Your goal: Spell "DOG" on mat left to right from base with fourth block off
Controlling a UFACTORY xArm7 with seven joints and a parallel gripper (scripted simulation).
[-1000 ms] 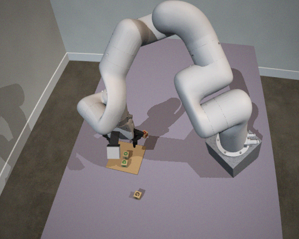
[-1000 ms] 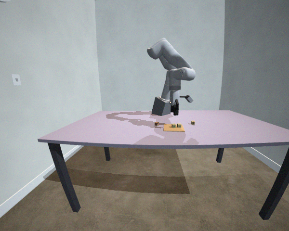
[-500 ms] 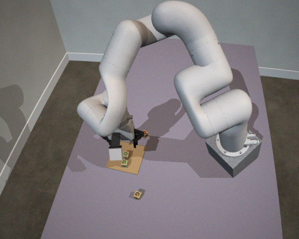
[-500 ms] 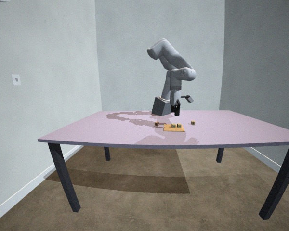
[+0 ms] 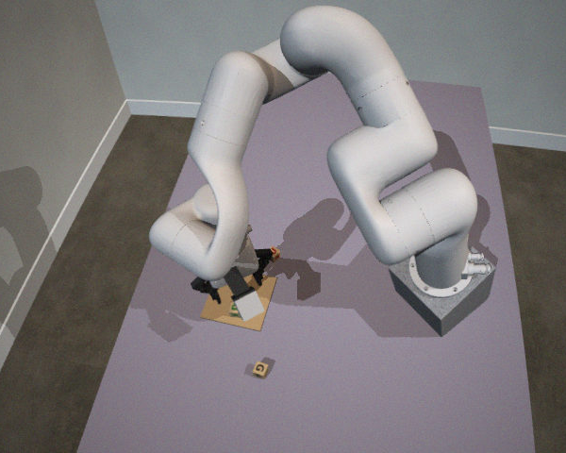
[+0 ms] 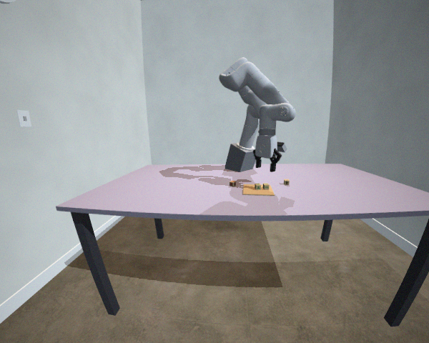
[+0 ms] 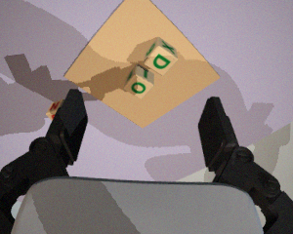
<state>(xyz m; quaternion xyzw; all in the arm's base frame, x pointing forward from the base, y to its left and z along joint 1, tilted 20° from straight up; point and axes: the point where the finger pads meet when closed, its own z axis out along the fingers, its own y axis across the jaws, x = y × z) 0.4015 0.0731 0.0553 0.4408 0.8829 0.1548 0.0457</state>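
My gripper is now 7 cm past the G block, 13 cm to the right of it and 10 cm above it. Round my hand: mat 2 cm ahead, 3 cm to the right, 11 cm below; then D block 1 cm ahead, 1 cm to the left, 9 cm below; then O block 2 cm ahead, 3 cm to the right, 9 cm below.
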